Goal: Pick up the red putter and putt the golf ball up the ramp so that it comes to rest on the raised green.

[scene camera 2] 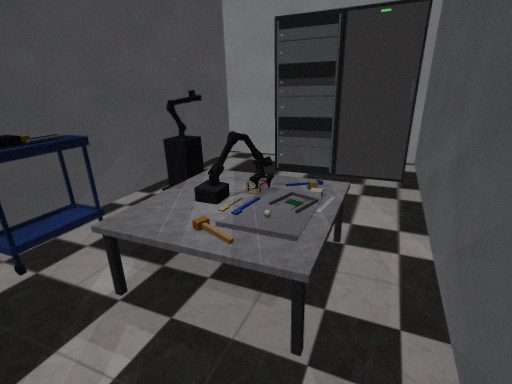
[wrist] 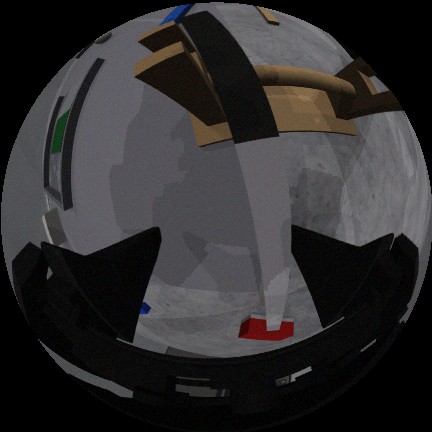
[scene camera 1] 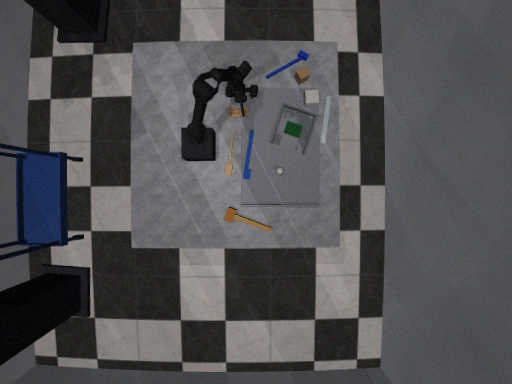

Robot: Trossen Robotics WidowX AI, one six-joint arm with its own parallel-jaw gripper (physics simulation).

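Where they show: gripper, fingertip midpoint: point(scene camera 2: 263, 188) point(wrist: 225, 232); arm's base at its link origin: point(scene camera 2: 214, 184) point(scene camera 1: 197, 138).
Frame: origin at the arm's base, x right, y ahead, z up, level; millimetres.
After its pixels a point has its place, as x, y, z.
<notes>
The red putter point(wrist: 265, 330) @(-398, 209, -74) has a red head, grey shaft and black grip. Its grip end rests on the wooden stand point(scene camera 1: 234, 113) @(-187, 191, -89) point(scene camera 2: 255, 192) @(-180, 234, -90) point(wrist: 305, 106) @(-200, 197, -90), its head lies beyond. My gripper point(scene camera 1: 242, 93) @(-285, 252, -88) point(scene camera 2: 261, 183) @(-285, 252, -88) point(wrist: 225, 232) @(-285, 252, -88) is open and empty, low near the putter; in the wrist view the shaft runs between the fingers, closer to the right one. Their exact height over it is unclear. The white golf ball point(scene camera 1: 280, 170) @(153, 482, -54) point(scene camera 2: 267, 213) @(168, 488, -68) rests on the grey board point(scene camera 1: 270, 192) @(286, 432, -95) point(scene camera 2: 260, 227) @(300, 505, -96). The green point(scene camera 1: 293, 129) @(-105, 556, -90) point(scene camera 2: 293, 202) @(-105, 555, -90) point(wrist: 60, 132) @(-117, 528, -90) lies inside low dark walls.
A blue club point(scene camera 1: 249, 150) @(38, 293, -82) point(scene camera 2: 246, 205) @(68, 292, -87) and a small wooden club point(scene camera 1: 230, 150) @(41, 177, -90) point(scene camera 2: 230, 204) @(87, 181, -91) lie near the stand. A mallet point(scene camera 1: 252, 222) @(470, 330, -68) point(scene camera 2: 217, 232) @(488, 344, -69) lies at the front. Another blue club point(scene camera 1: 284, 67) @(-488, 486, -84), a wooden cube point(scene camera 1: 302, 76) @(-410, 589, -39), a white block point(scene camera 1: 312, 96) @(-298, 655, -50) and a pale strip point(scene camera 1: 326, 120) @(-175, 760, -95) lie beyond.
</notes>
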